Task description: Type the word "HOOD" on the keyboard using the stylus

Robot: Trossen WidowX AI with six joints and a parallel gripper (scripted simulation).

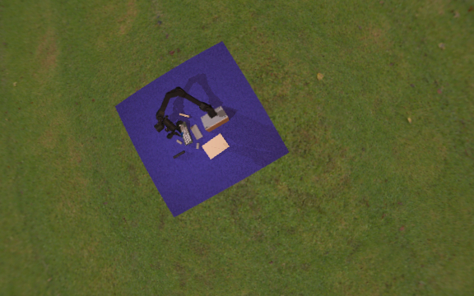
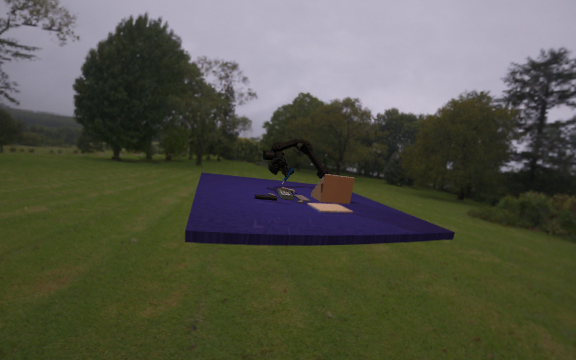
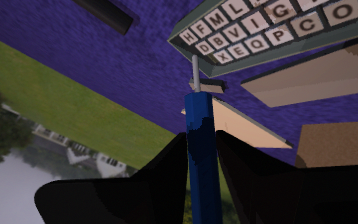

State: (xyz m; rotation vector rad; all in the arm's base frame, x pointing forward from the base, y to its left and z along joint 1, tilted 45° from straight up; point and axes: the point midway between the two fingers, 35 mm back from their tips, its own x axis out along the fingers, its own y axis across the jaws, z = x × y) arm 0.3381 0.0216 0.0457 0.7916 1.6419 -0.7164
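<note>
Right now my gripper tip is 4 cm above the grey stylus tip and 2 cm short of it. Round my gripper tip: grey slab (12 cm below, 11 cm behind, 2 cm to the left); then blue stylus (1 cm below, 1 cm ahead); then black bar (15 cm ahead, 11 cm to the left, 11 cm below).
</note>
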